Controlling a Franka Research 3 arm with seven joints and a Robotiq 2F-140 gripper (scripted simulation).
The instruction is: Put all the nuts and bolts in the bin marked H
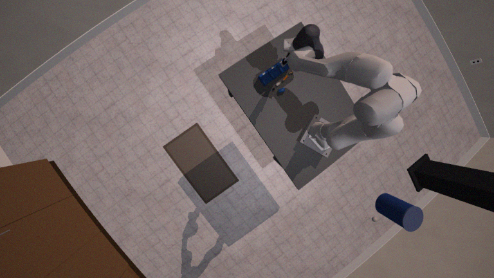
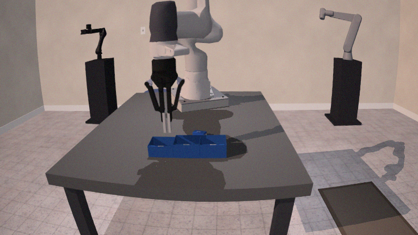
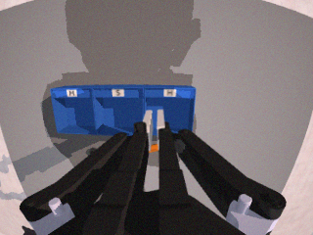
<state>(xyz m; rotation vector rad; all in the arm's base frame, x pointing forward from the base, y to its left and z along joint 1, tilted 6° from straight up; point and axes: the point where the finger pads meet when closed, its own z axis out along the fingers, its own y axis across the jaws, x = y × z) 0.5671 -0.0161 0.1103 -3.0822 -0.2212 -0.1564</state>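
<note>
Now: hand 6 cm to the right of the blue bin and 9 cm above it. From my hand the other things lie so: orange stick-like thing 9 cm behind, 10 cm below; dark round piece 11 cm behind, 13 cm to the left, 10 cm below; yellow bolt 8 cm behind, 7 cm to the right, 10 cm below.
</note>
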